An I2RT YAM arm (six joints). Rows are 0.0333 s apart.
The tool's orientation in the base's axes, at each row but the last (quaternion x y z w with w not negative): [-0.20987 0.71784 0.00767 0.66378]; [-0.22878 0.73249 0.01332 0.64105]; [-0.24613 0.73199 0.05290 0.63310]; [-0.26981 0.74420 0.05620 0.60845]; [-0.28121 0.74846 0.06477 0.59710]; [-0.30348 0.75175 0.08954 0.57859]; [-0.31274 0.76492 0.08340 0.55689]
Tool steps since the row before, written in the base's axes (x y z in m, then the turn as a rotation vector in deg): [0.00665 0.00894 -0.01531 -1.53 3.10 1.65]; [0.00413 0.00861 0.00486 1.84 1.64 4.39]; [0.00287 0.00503 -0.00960 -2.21 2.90 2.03]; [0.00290 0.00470 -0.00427 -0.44 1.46 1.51]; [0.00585 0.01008 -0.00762 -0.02 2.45 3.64]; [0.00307 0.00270 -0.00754 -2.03 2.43 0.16]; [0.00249 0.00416 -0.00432 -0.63 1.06 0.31]
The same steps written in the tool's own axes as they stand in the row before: [0.01183 0.01018 0.01072 -2.43 2.86 -0.75]; [-0.00764 0.00492 0.00568 -4.81 -0.38 1.45]; [0.00745 0.00541 0.00639 -2.61 3.00 -1.25]; [0.00210 0.00367 0.00556 -1.85 1.08 -0.17]; [0.00287 0.00731 0.01150 -4.23 1.18 0.03]; [0.00557 0.00207 0.00619 -0.71 3.05 -0.53]; [0.00184 0.00282 0.00555 -0.57 1.13 -0.11]
